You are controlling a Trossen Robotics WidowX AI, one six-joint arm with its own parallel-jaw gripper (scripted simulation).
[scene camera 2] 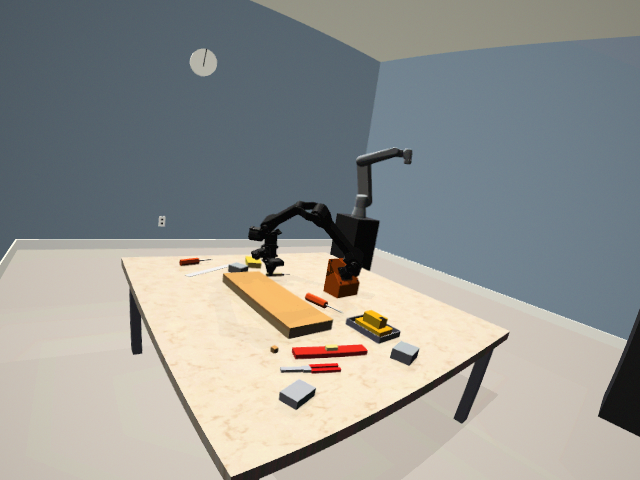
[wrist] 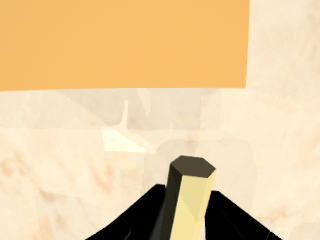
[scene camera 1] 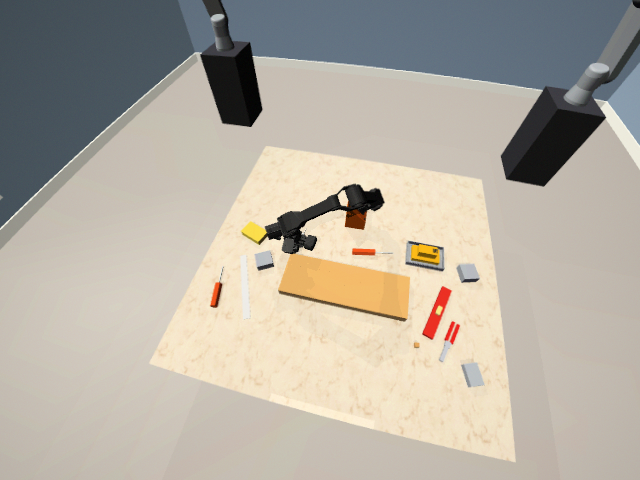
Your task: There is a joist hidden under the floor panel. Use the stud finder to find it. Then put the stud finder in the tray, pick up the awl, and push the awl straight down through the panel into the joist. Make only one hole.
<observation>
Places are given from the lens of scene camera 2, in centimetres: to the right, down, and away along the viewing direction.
red level (scene camera 2: 330, 350): 3, 32, 95
</observation>
